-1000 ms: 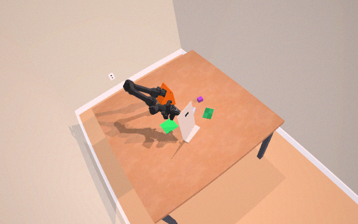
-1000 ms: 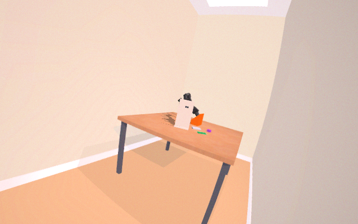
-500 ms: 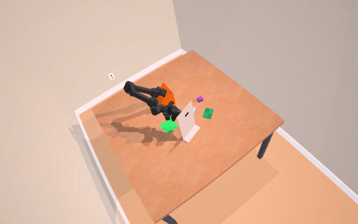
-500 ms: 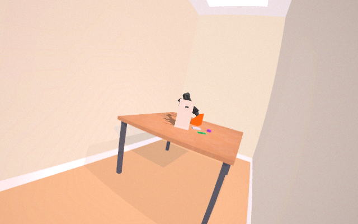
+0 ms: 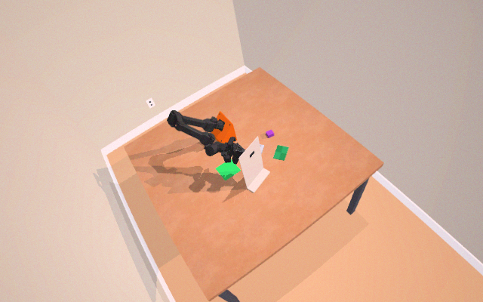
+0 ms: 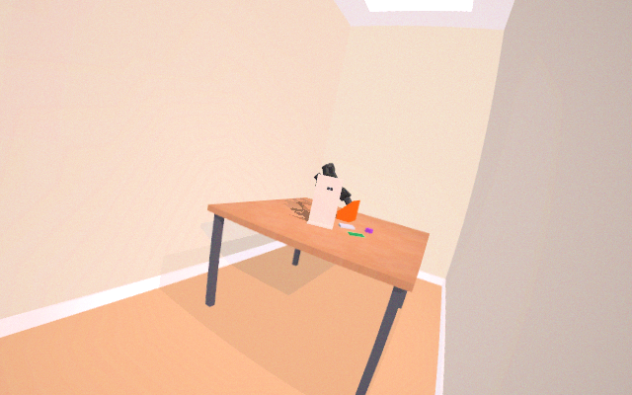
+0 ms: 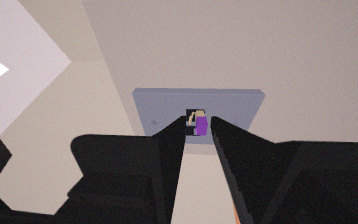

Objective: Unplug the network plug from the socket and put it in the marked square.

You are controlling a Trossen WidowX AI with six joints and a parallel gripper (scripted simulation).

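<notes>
My gripper tip is 16 cm past the bright green marked square, 7 cm to the left of it and 25 cm above it. The rest, counted from my gripper tip: purple cube (16 cm behind, 31 cm to the left, 23 cm below); then network plug (right at my gripper tip); then upright panel (2 cm ahead, 1 cm to the left, 10 cm below).
</notes>
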